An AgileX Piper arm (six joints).
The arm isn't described. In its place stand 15 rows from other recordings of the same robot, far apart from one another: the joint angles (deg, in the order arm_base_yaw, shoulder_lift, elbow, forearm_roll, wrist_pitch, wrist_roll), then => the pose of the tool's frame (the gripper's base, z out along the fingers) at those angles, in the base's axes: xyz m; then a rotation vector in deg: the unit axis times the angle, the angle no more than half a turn.
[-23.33, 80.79, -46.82, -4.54, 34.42, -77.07] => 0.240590 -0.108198 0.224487 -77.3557 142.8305 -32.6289
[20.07, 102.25, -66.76, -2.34, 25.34, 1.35] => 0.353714 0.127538 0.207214 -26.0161 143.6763 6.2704
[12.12, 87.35, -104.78, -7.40, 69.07, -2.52] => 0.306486 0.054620 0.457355 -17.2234 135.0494 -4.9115
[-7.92, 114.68, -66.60, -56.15, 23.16, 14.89] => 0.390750 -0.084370 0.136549 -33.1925 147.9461 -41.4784
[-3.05, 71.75, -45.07, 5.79, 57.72, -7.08] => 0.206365 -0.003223 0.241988 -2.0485 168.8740 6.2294
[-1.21, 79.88, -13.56, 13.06, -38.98, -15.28] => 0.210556 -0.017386 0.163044 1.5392 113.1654 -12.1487
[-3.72, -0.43, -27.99, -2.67, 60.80, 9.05] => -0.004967 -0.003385 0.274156 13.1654 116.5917 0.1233
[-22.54, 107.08, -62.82, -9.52, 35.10, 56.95] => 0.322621 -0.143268 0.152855 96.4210 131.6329 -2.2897
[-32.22, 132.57, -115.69, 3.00, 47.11, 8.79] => 0.438637 -0.272314 0.196821 53.9426 138.9201 -4.8720
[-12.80, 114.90, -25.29, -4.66, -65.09, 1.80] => 0.279257 -0.056569 0.084876 9.2197 109.2010 -4.7107
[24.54, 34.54, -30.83, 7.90, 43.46, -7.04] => 0.093664 0.052222 0.282032 -32.4242 128.8440 18.1096
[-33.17, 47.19, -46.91, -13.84, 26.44, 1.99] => 0.136118 -0.100551 0.366434 26.4727 110.6069 -34.6259
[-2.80, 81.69, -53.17, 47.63, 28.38, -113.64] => 0.299062 0.017368 0.269412 -80.3526 103.2568 -14.0239
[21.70, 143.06, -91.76, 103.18, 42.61, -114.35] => 0.437247 0.238562 0.057026 -52.7039 110.9622 53.2320
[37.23, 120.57, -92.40, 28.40, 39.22, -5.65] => 0.350449 0.300666 0.193772 -33.6773 151.4996 40.9622
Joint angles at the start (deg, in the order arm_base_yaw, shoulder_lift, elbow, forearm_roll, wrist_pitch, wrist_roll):
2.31, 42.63, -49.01, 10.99, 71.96, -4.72
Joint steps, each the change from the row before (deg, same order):
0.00, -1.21, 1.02, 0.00, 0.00, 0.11
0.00, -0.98, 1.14, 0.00, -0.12, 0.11
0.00, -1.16, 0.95, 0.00, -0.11, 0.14
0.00, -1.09, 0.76, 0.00, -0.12, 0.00
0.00, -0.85, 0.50, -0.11, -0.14, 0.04
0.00, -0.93, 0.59, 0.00, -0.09, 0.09
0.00, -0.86, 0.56, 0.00, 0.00, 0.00
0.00, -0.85, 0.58, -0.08, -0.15, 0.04
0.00, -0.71, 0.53, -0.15, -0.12, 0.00
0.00, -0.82, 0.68, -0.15, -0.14, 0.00
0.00, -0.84, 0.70, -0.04, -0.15, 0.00
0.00, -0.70, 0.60, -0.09, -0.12, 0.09
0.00, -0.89, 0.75, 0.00, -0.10, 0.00
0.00, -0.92, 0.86, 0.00, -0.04, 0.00
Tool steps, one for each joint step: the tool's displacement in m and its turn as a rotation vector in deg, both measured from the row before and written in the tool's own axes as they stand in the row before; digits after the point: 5 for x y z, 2 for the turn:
0.00543, 0.00007, 0.00027, 0.00, -0.19, 0.08
0.00501, -0.00021, 0.00162, 0.01, 0.04, 0.14
0.00492, 0.00002, 0.00034, 0.01, -0.32, 0.10
0.00423, 0.00008, -0.00017, 0.01, -0.44, -0.06
0.00299, -0.00005, -0.00048, 0.12, -0.48, -0.06
0.00346, 0.00010, -0.00031, 0.01, -0.42, 0.03
0.00336, 0.00008, -0.00020, 0.00, -0.30, -0.05
0.00315, -0.00009, -0.00004, 0.09, -0.41, -0.03
0.00276, -0.00024, 0.00018, 0.15, -0.29, -0.08
0.00335, -0.00029, 0.00052, 0.15, -0.27, -0.07
0.00340, -0.00013, 0.00059, 0.05, -0.28, -0.04
0.00288, -0.00021, 0.00059, 0.09, -0.21, 0.04
0.00369, -0.00010, 0.00074, 0.01, -0.24, -0.02
0.00412, -0.00016, 0.00117, 0.00, -0.10, -0.01

